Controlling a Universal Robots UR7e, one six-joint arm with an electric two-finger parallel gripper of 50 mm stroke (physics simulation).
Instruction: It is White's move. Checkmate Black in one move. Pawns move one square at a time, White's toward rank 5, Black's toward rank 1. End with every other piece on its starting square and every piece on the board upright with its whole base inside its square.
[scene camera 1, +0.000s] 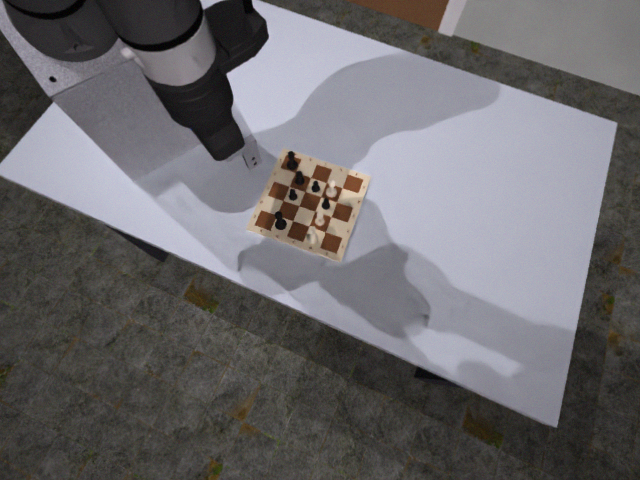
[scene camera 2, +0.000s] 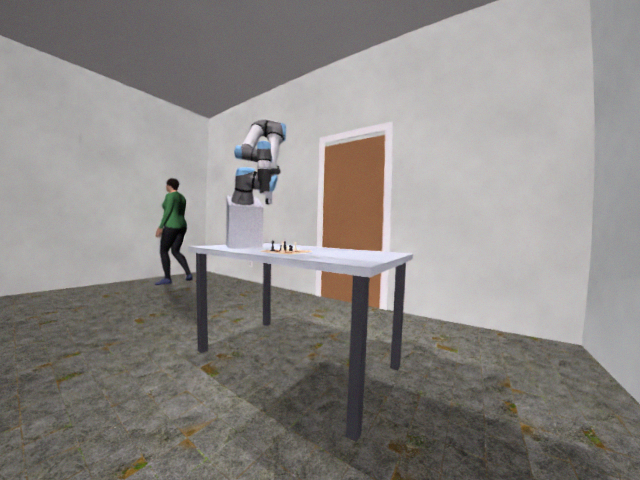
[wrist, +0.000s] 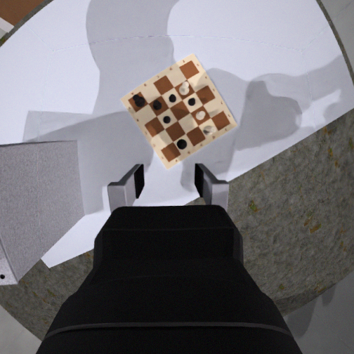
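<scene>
The small brown-and-cream chessboard lies on the table. Three white pieces stand on it: one among the black pieces, one nearer the front edge, and one in the edge row. Several black pieces stand upright, including a tall one at a corner and another in the edge row with the white one. Exact piece types are too small to tell. My gripper is open and empty, high above the table on the pedestal side of the board.
The grey pedestal carries the arm at one end of the white table. Arm shadows fall around the board. A person in a green top stands on the floor beyond the table.
</scene>
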